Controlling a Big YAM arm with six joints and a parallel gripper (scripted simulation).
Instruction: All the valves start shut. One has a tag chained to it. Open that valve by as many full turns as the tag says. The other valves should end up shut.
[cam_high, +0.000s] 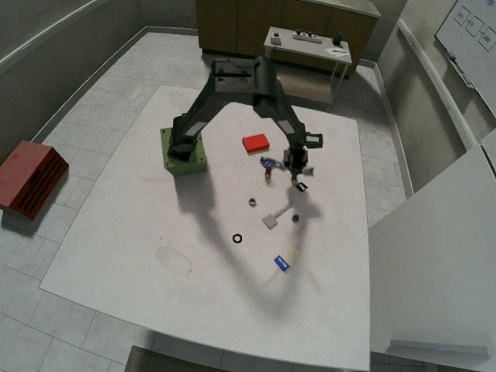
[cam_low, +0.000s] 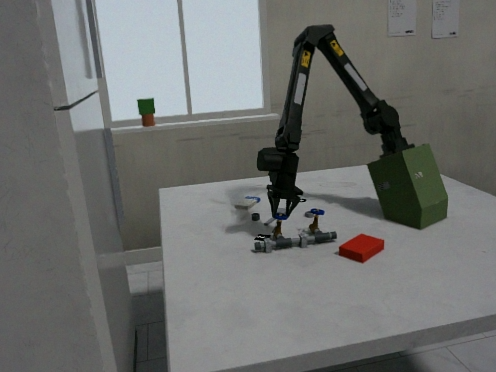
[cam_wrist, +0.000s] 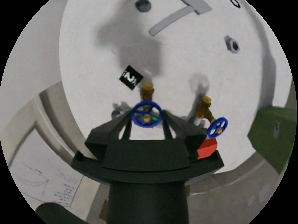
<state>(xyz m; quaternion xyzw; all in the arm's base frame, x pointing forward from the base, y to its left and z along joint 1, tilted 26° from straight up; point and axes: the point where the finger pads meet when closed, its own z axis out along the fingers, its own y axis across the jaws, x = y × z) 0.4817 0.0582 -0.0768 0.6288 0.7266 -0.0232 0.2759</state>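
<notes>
Right now the small black tag is 80 mm below my hand, 50 mm ahead of it and 30 mm to the right of it. The rest, counted from my hand: grey paddle-shaped tool: 200 mm to the right, 80 mm below, 50 mm behind; then red block: 200 mm behind, 170 mm to the left, 70 mm below; then blue card: 370 mm to the right, 80 mm below, 20 mm ahead.
</notes>
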